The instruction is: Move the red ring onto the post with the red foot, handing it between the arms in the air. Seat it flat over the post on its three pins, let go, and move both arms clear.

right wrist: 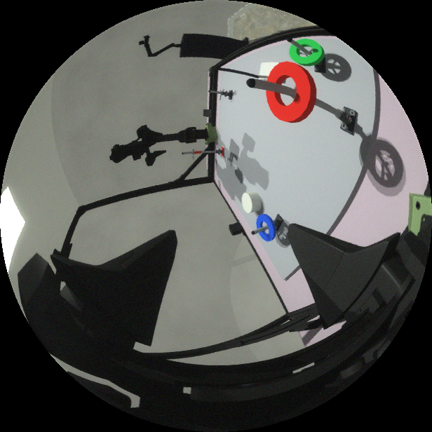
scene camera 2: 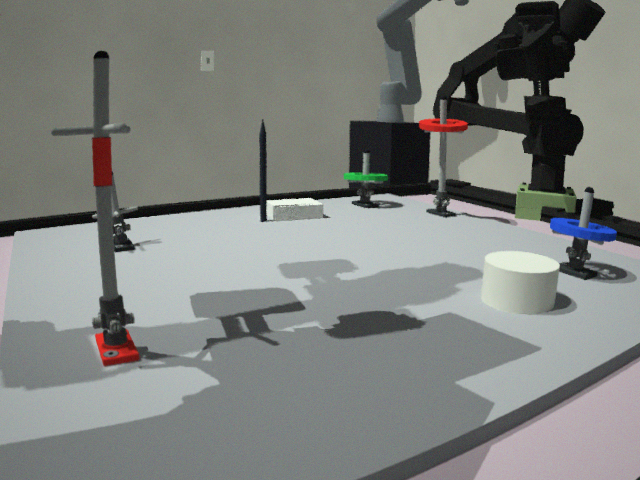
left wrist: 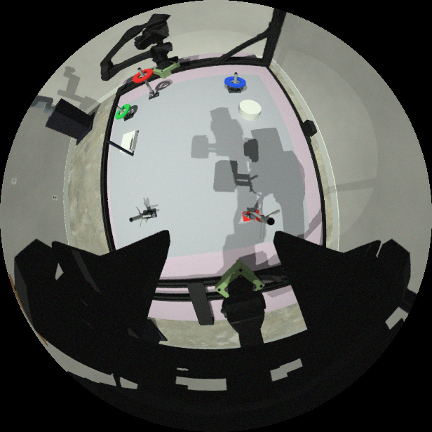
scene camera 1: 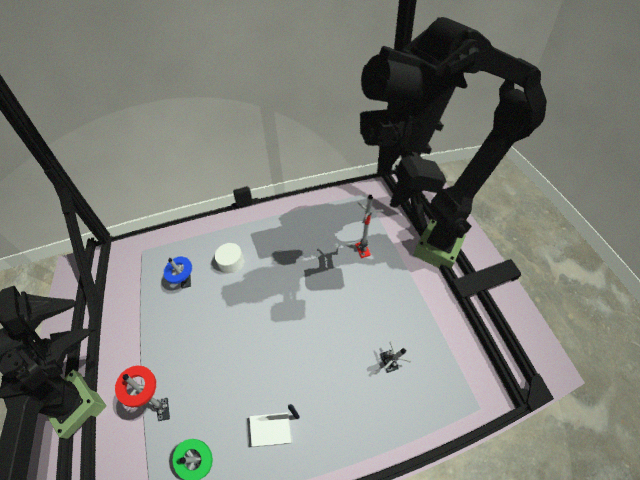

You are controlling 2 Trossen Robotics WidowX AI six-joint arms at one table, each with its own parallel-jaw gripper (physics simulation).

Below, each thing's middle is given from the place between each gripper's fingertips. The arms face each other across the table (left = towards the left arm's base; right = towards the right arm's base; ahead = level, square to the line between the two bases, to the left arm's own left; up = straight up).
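The red ring (scene camera 1: 142, 398) is 80 mm ahead of my left hand, 510 mm to the right of it and 130 mm below it. Counting from my left hand again, I find the white block (scene camera 1: 274, 429) 340 mm to the right, 210 mm ahead and 250 mm below, while the red-footed post (scene camera 2: 111, 302) is 160 mm below that hand, 60 mm behind it and 20 mm to the left of it.
My right hand, for its part, is 70 mm above the red ring, 120 mm short of it and 40 mm to the right of it. The red-footed post is 570 mm to the left of my right hand, 100 mm below it and 30 mm behind it. As for the white block, it is 240 mm ahead of my right hand, 210 mm to the left of it and 200 mm below it.
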